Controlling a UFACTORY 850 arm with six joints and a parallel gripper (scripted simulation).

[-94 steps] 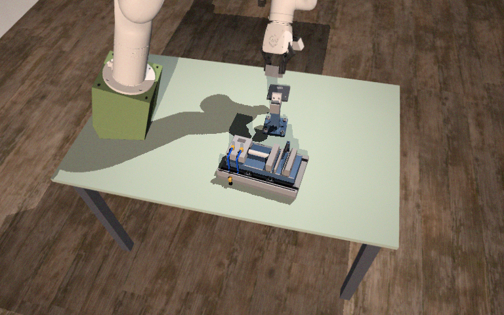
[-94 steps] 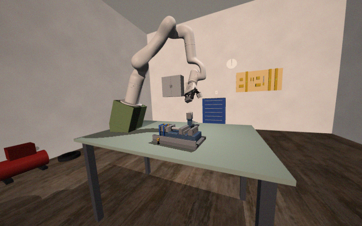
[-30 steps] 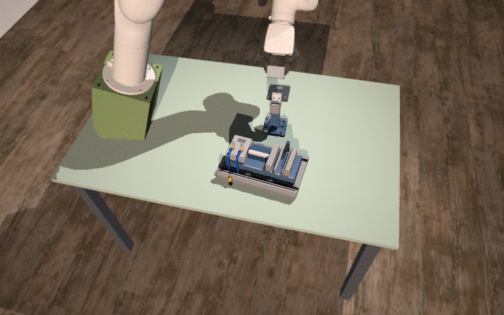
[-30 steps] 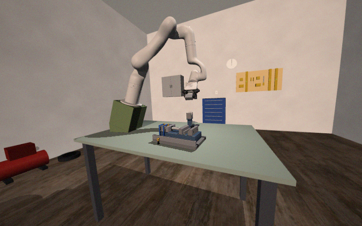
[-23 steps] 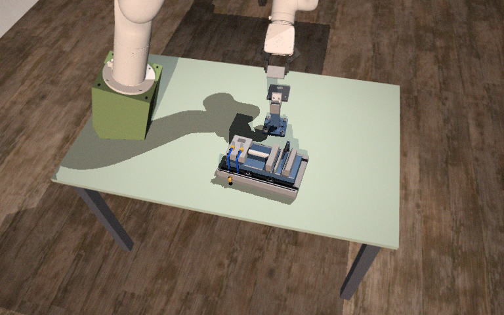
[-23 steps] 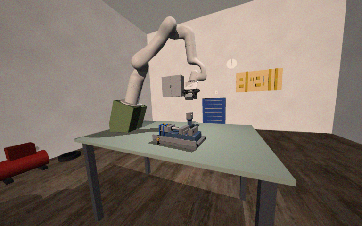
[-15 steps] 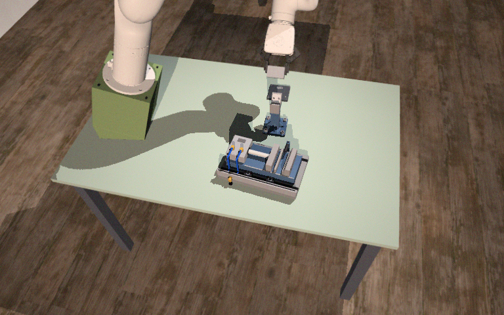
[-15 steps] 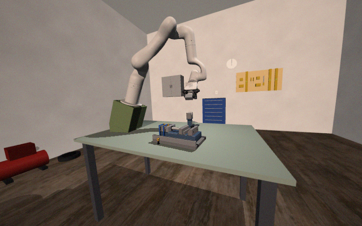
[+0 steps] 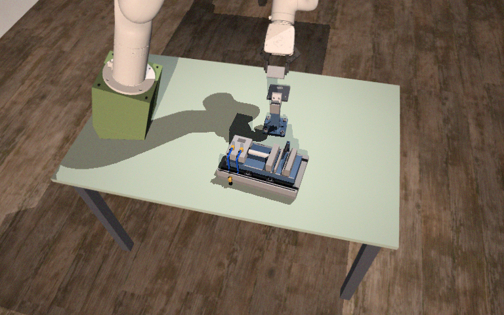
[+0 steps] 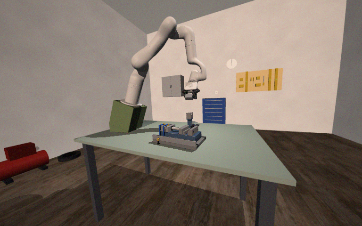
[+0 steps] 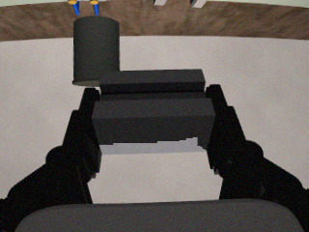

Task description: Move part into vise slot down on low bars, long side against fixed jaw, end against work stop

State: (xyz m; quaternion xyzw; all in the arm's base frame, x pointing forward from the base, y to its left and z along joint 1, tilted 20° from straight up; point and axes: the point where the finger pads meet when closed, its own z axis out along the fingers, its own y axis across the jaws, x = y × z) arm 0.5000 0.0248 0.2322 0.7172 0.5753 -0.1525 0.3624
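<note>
Right now the blue post is 24 cm below my hand and 1 cm to the right of it. Round my hand: white rod (22 cm to the right, 22 cm below, 4 cm behind); then part (1 cm below); then work stop (20 cm below, 19 cm to the right, 5 cm ahead).
</note>
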